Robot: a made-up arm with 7 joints. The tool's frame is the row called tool. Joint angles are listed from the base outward.
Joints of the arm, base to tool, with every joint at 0 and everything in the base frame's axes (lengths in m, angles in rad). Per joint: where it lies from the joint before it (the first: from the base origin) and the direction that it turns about. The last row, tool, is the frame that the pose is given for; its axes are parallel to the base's.
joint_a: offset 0 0 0 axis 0 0.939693 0.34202
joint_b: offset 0 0 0 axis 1 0 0
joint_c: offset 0 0 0 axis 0 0 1
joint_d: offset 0.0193 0 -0.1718 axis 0 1 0
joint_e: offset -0.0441 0 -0.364 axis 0 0 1
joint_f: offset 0 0 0 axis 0 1 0
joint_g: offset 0 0 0 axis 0 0 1
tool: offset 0 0 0
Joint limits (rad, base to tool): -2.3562..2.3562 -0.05..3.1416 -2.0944..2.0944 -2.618..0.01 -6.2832..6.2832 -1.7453..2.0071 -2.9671..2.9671
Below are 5 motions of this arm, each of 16 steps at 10 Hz.
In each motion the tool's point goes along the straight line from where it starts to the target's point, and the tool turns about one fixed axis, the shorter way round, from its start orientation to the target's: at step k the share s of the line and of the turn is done. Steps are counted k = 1, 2, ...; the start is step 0. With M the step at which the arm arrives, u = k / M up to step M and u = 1 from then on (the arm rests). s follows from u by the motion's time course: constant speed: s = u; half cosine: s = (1 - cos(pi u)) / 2; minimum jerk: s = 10 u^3 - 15 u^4 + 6 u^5.
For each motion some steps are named. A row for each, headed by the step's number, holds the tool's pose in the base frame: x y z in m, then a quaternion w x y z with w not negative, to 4 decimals.
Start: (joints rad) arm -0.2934 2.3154 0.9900 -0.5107 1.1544 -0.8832 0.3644
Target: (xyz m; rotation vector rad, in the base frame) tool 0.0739 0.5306 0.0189 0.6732 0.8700 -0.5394
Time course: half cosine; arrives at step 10
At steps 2, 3, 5, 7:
2: -0.0011 0.3056 0.4131 0.3794 -0.1709 0.9087 0.0328
3: 0.0081 0.3331 0.3649 0.4589 -0.1106 0.8815 -0.0058
5: 0.0325 0.4062 0.2368 0.6408 0.0540 0.7584 -0.1067
7: 0.0568 0.4793 0.1087 0.7678 0.2139 0.5704 -0.1985

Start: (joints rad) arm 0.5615 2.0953 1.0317 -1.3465 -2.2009 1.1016 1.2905
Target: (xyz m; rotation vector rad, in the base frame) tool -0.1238 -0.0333 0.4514 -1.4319 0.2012 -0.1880
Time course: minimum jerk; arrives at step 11
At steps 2, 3, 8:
2: 0.3285 0.1440 0.2813 0.4005 -0.8080 0.3608 0.2378
3: 0.2887 0.1284 0.2963 0.4380 -0.8047 0.3407 0.2110
8: -0.0627 -0.0094 0.4284 0.7114 -0.6891 0.1321 -0.0415

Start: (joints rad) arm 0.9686 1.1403 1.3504 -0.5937 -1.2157 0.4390 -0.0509
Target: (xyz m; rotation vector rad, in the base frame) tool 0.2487 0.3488 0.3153 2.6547 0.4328 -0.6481
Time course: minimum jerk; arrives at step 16
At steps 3, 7, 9, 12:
3: -0.1390 0.4996 0.0304 0.5224 0.7221 0.4457 -0.0842
7: -0.0024 0.4465 0.1308 0.4159 0.8263 0.3529 -0.1405
9: 0.0922 0.4097 0.2003 0.3337 0.8822 0.2815 -0.1767
12: 0.2065 0.3652 0.2843 0.2272 0.9304 0.1890 -0.2167

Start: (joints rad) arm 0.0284 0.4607 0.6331 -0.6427 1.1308 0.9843 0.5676
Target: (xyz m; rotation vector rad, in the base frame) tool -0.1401 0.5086 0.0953 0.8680 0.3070 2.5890
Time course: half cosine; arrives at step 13
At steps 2, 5, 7, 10, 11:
2: 0.1329 0.3368 -0.3618 0.5385 -0.2314 -0.0344 0.8095
5: 0.0560 0.3851 -0.2331 0.4611 -0.0790 0.0075 0.8838
7: -0.0128 0.4284 -0.1179 0.3775 0.0600 0.0448 0.9230
10: -0.1037 0.4857 0.0343 0.2505 0.2405 0.0919 0.9333
11: -0.1235 0.4982 0.0675 0.2208 0.2785 0.1016 0.9292

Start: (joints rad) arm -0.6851 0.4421 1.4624 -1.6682 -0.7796 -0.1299 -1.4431
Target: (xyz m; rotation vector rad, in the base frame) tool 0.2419 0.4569 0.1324 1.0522 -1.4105 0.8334
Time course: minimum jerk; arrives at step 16
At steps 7, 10, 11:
7: 0.1689 0.4241 0.0856 0.5234 0.7949 -0.2608 0.1620
10: 0.2093 0.4423 0.1115 0.5643 0.6243 -0.4634 0.2775
11: 0.2206 0.4473 0.1187 0.5672 0.5664 -0.5137 0.3059

